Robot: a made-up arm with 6 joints. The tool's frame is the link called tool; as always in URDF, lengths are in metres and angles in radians. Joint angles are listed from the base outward.
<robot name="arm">
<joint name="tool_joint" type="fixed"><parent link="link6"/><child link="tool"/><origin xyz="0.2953 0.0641 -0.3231" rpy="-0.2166 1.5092 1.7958"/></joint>
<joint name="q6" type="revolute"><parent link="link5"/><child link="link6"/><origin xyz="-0.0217 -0.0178 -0.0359" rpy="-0.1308 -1.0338 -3.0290"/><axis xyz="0 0 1"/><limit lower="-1.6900" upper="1.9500"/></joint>
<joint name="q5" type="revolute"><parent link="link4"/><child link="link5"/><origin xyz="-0.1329 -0.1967 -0.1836" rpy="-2.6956 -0.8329 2.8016"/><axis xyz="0 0 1"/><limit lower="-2.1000" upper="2.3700"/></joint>
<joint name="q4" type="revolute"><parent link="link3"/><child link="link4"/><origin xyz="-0.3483 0.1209 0.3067" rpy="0.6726 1.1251 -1.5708"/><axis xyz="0 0 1"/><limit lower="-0.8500" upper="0.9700"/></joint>
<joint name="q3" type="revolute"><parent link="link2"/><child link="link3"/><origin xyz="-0.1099 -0.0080 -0.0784" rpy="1.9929 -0.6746 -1.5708"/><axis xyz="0 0 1"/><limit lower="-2.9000" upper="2.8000"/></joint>
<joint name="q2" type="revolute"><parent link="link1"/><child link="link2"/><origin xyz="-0.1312 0.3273 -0.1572" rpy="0.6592 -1.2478 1.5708"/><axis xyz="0 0 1"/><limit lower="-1.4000" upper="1.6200"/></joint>
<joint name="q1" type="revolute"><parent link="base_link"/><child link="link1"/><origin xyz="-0.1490 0.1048 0.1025" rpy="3.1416 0.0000 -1.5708"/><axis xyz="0 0 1"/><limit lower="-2.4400" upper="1.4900"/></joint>
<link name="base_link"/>
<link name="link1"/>
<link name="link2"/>
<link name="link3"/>
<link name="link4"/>
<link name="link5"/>
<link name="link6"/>
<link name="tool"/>
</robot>
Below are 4 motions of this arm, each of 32 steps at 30 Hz.
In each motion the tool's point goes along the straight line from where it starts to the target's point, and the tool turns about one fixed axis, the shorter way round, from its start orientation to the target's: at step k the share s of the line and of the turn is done. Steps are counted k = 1, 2, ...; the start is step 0. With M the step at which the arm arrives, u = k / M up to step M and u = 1 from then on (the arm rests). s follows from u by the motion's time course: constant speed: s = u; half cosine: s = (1 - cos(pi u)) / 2; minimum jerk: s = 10 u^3 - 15 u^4 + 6 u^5.
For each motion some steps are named. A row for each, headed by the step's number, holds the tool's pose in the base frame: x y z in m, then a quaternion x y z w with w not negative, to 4 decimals.
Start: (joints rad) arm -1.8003 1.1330 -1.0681 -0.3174 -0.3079 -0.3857
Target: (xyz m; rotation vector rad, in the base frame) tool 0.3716 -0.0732 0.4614 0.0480 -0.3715 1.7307
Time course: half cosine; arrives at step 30
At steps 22, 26, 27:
22: 0.3623 -0.0537 0.4157 0.0067 -0.0451 0.7900 0.6114
26: 0.3692 -0.0681 0.4495 0.0173 -0.1319 0.7665 0.6283
27: 0.3702 -0.0703 0.4546 0.0189 -0.1452 0.7623 0.6304

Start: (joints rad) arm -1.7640 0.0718 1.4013 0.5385 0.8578 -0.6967
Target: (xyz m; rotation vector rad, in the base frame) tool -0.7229 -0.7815 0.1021 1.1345 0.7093 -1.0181
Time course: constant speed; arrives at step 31
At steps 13, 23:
13: -0.7434 -0.7199 0.1175 0.5376 0.3573 -0.4556 0.6130
23: -0.7320 -0.7541 0.1090 0.5186 0.3337 -0.4535 0.6435

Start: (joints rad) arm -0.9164 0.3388 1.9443 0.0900 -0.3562 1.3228
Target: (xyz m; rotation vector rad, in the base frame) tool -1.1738 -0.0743 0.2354 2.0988 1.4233 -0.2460
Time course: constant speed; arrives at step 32
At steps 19, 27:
19: -1.1232 -0.1695 0.1796 0.6976 0.5400 -0.0331 0.4698
27: -1.1543 -0.1109 0.2139 0.7569 0.5392 -0.0699 0.3626

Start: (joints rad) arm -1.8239 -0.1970 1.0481 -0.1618 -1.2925 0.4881
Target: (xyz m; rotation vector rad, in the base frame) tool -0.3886 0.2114 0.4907 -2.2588 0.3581 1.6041
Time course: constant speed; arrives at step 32
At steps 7, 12, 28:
7: -0.5996 -0.0993 0.4119 0.9183 0.2174 -0.1981 0.2649
12: -0.5574 -0.0371 0.4277 0.9288 0.1518 -0.2855 0.1809
28: -0.4224 0.1617 0.4781 -0.8443 0.0710 0.5210 0.1031

